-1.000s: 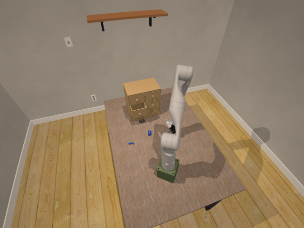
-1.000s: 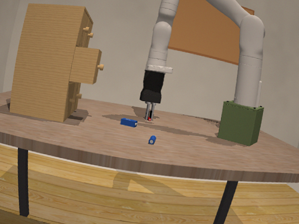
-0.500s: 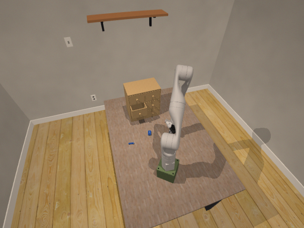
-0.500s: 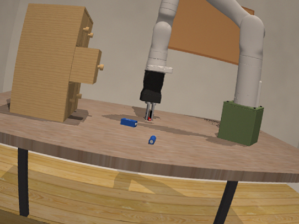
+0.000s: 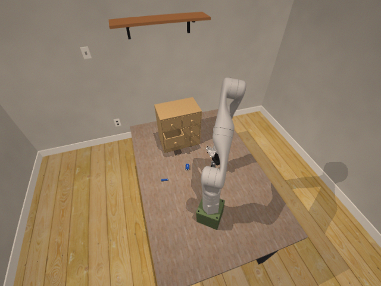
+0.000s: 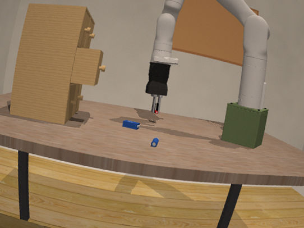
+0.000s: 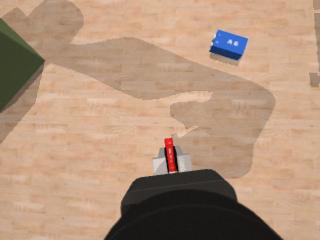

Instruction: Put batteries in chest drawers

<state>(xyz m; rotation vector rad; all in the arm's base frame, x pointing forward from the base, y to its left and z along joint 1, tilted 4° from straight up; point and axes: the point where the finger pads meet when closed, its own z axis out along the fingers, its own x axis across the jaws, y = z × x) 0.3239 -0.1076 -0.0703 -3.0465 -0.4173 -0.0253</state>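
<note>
Now: hand 170 mm to the right of the blue nine-volt battery, 60 mm short of it and 50 mm above it. Also, from my hand: blue AAA battery: 350 mm to the left, 50 mm below, 10 mm behind; then red cylinder battery: 10 mm below.
</note>
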